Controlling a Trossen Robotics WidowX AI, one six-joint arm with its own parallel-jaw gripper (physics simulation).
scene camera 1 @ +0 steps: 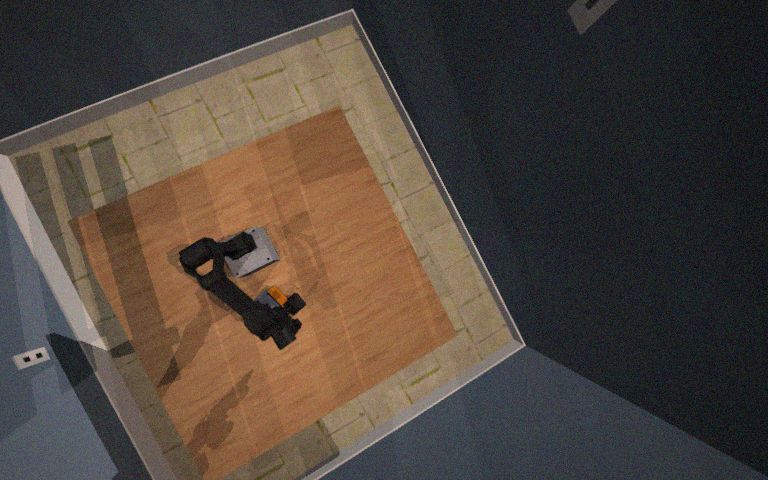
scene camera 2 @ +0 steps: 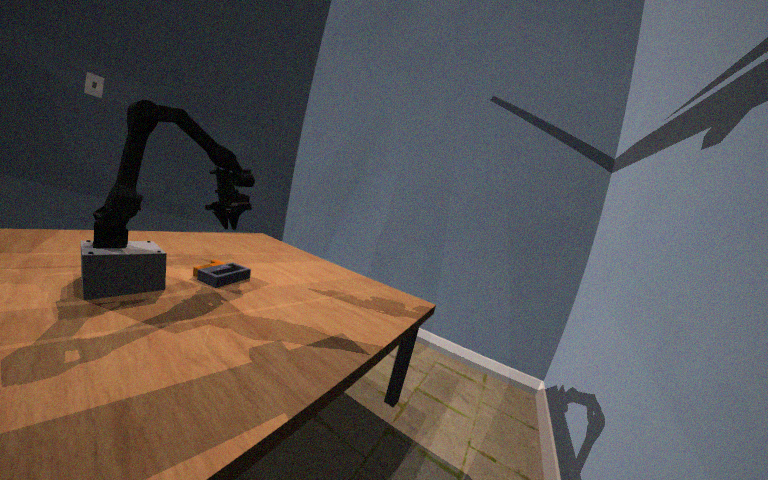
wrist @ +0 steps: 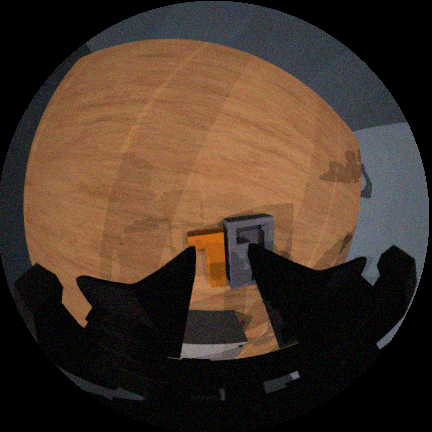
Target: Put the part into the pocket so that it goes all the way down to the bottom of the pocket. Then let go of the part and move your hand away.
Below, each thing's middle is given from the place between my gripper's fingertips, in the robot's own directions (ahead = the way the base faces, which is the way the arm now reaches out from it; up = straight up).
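I see the orange part (wrist: 212,240), and it sits 14 cm below my hand, 3 cm to the right of it and 7 cm behind it. There is the pocket block (scene camera 2: 220,275) too, which I find 13 cm below my hand, and also 4 cm behind it and 11 cm to the right of it.
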